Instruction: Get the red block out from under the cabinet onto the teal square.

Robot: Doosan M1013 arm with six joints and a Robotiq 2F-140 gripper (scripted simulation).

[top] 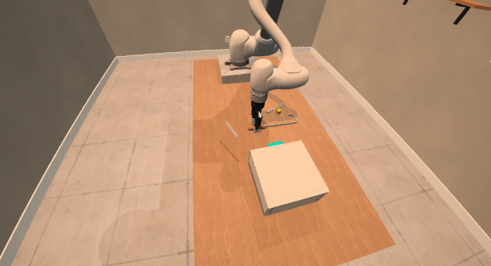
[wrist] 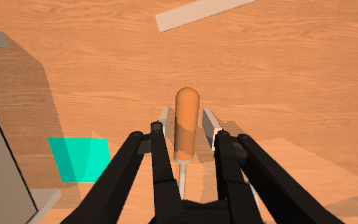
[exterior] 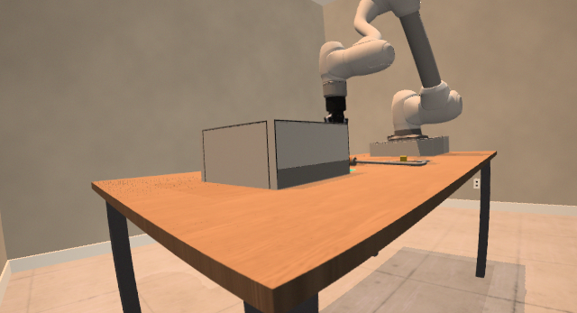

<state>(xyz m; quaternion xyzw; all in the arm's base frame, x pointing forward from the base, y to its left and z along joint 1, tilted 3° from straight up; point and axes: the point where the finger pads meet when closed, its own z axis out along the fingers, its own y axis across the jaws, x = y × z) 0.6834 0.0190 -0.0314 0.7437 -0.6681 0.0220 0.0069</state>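
My hand is 140 mm to the left of the flat grey strip, 40 mm above it and 10 mm past it. The rest, counted from my hand: thin stick 170 mm to the right, 150 mm ahead, 40 mm below; then teal square 160 mm ahead, 110 mm to the left, 40 mm below; then screwdriver 140 mm to the left, 50 mm behind, 30 mm below.
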